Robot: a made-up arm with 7 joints. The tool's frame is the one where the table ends. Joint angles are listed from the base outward.
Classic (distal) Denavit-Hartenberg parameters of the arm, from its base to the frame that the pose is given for. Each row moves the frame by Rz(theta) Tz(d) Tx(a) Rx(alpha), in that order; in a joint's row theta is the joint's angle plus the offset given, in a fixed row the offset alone. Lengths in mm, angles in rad.
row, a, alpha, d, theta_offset
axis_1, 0, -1.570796, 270, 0
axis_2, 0, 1.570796, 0, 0
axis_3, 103, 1.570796, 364, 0
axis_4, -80, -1.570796, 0, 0
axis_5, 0, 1.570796, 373, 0
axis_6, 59, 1.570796, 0, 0
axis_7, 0, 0, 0, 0
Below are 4 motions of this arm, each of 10 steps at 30 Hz.
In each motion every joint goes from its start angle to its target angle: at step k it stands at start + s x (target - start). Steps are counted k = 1, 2, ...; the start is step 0. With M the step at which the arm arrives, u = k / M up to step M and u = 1 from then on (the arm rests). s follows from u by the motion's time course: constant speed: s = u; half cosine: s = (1 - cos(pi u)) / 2; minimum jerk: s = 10 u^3 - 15 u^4 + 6 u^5.
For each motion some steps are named. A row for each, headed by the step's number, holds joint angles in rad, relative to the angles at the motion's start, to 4 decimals.
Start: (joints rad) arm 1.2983 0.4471 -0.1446 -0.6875 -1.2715 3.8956 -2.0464
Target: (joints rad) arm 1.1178 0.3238 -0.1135 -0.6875 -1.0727 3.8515 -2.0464
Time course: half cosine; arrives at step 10
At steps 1, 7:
1: -0.0044 -0.0030 0.0008 0.0000 0.0049 -0.0011 0.0000
7: -0.1433 -0.0979 0.0247 0.0000 0.1578 -0.0350 0.0000

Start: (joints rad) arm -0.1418 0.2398 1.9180 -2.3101 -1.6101 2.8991 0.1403
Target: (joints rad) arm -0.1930 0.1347 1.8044 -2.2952 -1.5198 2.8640 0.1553
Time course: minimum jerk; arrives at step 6
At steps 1, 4, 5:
1: -0.0018 -0.0037 -0.0040 0.0005 0.0032 -0.0012 0.0005
4: -0.0405 -0.0830 -0.0898 0.0118 0.0713 -0.0277 0.0119
5: -0.0494 -0.1014 -0.1096 0.0144 0.0871 -0.0339 0.0145

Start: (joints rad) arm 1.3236 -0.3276 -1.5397 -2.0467 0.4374 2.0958 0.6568
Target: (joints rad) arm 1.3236 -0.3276 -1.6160 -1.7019 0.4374 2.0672 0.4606
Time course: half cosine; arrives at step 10
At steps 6, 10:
6: 0.0000 0.0000 -0.0499 0.2257 0.0000 -0.0187 -0.1284
10: 0.0000 0.0000 -0.0763 0.3448 0.0000 -0.0286 -0.1962

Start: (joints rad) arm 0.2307 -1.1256 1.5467 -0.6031 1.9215 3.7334 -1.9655
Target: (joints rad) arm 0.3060 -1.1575 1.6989 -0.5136 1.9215 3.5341 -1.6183
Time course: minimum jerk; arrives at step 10
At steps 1, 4, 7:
1: 0.0006 -0.0003 0.0013 0.0008 0.0000 -0.0017 0.0030
4: 0.0239 -0.0101 0.0483 0.0284 0.0000 -0.0633 0.1102
7: 0.0630 -0.0267 0.1274 0.0749 0.0000 -0.1668 0.2906

